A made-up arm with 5 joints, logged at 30 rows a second.
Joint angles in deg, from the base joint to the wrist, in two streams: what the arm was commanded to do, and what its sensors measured. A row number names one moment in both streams.
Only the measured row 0 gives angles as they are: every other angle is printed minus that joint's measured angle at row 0.
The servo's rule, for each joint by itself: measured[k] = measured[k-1] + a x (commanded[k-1-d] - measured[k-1]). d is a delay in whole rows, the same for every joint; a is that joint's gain. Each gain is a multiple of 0.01, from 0.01 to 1. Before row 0 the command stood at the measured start. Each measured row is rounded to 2 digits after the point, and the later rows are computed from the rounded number. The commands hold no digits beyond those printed.
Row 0, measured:
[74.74 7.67 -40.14 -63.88 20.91]
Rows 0 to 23, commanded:
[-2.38 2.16 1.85 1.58 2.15]
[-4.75 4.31 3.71 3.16 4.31]
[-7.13 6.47 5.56 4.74 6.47]
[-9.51 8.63 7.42 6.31 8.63]
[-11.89 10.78 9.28 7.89 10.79]
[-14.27 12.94 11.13 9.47 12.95]
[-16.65 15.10 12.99 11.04 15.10]
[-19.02 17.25 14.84 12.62 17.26]
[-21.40 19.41 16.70 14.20 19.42]
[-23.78 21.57 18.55 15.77 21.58]
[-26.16 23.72 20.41 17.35 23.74]
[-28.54 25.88 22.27 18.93 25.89]
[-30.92 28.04 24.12 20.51 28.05]
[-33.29 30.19 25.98 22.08 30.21]
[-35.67 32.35 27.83 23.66 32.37]
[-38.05 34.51 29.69 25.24 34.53]
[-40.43 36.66 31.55 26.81 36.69]
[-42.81 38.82 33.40 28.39 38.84]
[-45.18 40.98 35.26 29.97 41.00]
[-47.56 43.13 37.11 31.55 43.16]
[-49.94 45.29 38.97 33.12 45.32]
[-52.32 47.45 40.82 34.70 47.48]
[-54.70 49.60 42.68 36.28 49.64]
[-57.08 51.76 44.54 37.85 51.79]
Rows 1 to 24, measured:
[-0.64 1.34 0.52 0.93 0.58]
[-1.75 3.18 1.41 2.25 1.59]
[-3.20 5.22 2.57 3.72 2.91]
[-4.90 7.33 3.93 5.25 4.45]
[-6.79 9.47 5.43 6.81 6.16]
[-8.81 11.62 7.03 8.38 7.99]
[-10.93 13.78 8.70 9.95 9.91]
[-13.11 15.93 10.42 11.53 11.89]
[-15.35 18.09 12.18 13.11 13.92]
[-17.63 20.25 13.96 14.68 15.99]
[-19.93 22.40 15.77 16.26 18.08]
[-22.25 24.56 17.59 17.84 20.19]
[-24.59 26.72 19.42 19.42 22.31]
[-26.94 28.87 21.26 20.99 24.44]
[-29.30 31.03 23.10 22.57 26.58]
[-31.66 33.19 24.95 24.15 28.73]
[-34.03 35.34 26.80 25.72 30.88]
[-36.40 37.50 28.65 27.30 33.03]
[-38.77 39.66 30.50 28.88 35.18]
[-41.14 41.81 32.35 30.46 37.33]
[-43.52 43.97 34.20 32.03 39.49]
[-45.90 46.13 36.05 33.61 41.65]
[-48.28 48.28 37.91 35.19 43.81]
[-50.66 50.44 39.77 36.76 45.96]
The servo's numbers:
d 0
a 0.27 0.62 0.28 0.59 0.27

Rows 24 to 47, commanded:
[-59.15 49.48 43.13 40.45 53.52]
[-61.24 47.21 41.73 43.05 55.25]
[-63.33 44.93 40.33 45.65 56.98]
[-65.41 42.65 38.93 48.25 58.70]
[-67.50 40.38 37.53 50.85 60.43]
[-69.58 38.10 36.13 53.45 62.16]
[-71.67 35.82 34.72 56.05 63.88]
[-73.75 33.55 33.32 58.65 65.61]
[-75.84 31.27 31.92 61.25 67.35]
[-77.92 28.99 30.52 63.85 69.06]
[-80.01 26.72 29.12 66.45 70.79]
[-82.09 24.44 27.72 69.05 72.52]
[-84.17 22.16 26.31 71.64 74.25]
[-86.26 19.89 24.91 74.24 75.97]
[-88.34 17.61 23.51 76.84 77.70]
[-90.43 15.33 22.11 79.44 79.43]
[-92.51 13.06 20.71 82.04 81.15]
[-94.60 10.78 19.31 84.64 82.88]
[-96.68 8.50 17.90 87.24 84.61]
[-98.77 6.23 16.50 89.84 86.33]
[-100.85 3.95 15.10 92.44 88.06]
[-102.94 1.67 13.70 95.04 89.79]
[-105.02 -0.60 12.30 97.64 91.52]
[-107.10 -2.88 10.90 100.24 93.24]
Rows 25 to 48, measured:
[-52.95 49.84 40.71 38.94 48.00]
[-55.19 48.21 41.00 41.36 49.96]
[-57.39 46.18 40.81 43.89 51.86]
[-59.56 43.99 40.28 46.46 53.71]
[-61.70 41.75 39.51 49.05 55.52]
[-63.83 39.49 38.56 51.65 57.31]
[-65.95 37.21 37.48 54.25 59.08]
[-68.06 34.94 36.32 56.85 60.84]
[-70.16 32.66 35.09 59.45 62.60]
[-72.26 30.38 33.81 62.05 64.34]
[-74.35 28.11 32.50 64.65 66.08]
[-76.44 25.83 31.16 67.25 67.82]
[-78.53 23.55 29.80 69.84 69.56]
[-80.62 21.28 28.43 72.44 71.29]
[-82.70 19.00 27.05 75.04 73.02]
[-84.79 16.72 25.67 77.64 74.75]
[-86.87 14.45 24.28 80.24 76.48]
[-88.96 12.17 22.89 82.84 78.21]
[-91.04 9.89 21.49 85.44 79.94]
[-93.13 7.62 20.09 88.04 81.67]
[-95.21 5.34 18.69 90.64 83.40]
[-97.30 3.06 17.29 93.24 85.13]
[-99.38 0.79 15.89 95.84 86.86]
[-101.46 -1.49 14.49 98.44 88.58]

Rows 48 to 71, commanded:
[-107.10 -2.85 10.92 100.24 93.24]
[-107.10 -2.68 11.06 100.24 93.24]
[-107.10 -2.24 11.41 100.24 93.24]
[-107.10 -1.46 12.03 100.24 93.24]
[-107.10 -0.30 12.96 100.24 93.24]
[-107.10 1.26 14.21 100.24 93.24]
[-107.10 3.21 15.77 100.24 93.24]
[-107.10 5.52 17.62 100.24 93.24]
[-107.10 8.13 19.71 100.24 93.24]
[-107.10 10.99 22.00 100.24 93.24]
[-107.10 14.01 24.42 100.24 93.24]
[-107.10 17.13 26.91 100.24 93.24]
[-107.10 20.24 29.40 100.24 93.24]
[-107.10 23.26 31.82 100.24 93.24]
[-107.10 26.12 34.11 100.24 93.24]
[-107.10 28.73 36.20 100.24 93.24]
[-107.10 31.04 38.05 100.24 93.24]
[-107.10 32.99 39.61 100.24 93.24]
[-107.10 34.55 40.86 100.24 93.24]
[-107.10 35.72 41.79 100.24 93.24]
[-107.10 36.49 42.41 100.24 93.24]
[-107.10 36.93 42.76 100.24 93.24]
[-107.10 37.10 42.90 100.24 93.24]
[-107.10 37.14 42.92 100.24 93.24]
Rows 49 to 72, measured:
[-102.98 -2.33 13.49 99.50 89.84]
[-104.09 -2.55 12.81 99.94 90.76]
[-104.90 -2.36 12.42 100.12 91.43]
[-105.49 -1.80 12.31 100.19 91.92]
[-105.92 -0.87 12.49 100.22 92.28]
[-106.24 0.45 12.97 100.23 92.54]
[-106.47 2.16 13.75 100.24 92.73]
[-106.64 4.24 14.83 100.24 92.87]
[-106.76 6.65 16.20 100.24 92.97]
[-106.85 9.34 17.82 100.24 93.04]
[-106.92 12.24 19.67 100.24 93.09]
[-106.97 15.27 21.70 100.24 93.13]
[-107.01 18.35 23.86 100.24 93.16]
[-107.03 21.39 26.09 100.24 93.18]
[-107.05 24.32 28.34 100.24 93.20]
[-107.06 27.05 30.54 100.24 93.21]
[-107.07 29.52 32.64 100.24 93.22]
[-107.08 31.67 34.59 100.24 93.23]
[-107.09 33.46 36.35 100.24 93.23]
[-107.09 34.86 37.87 100.24 93.23]
[-107.09 35.87 39.14 100.24 93.23]
[-107.09 36.53 40.15 100.24 93.23]
[-107.09 36.88 40.92 100.24 93.23]
[-107.09 37.04 41.48 100.24 93.23]

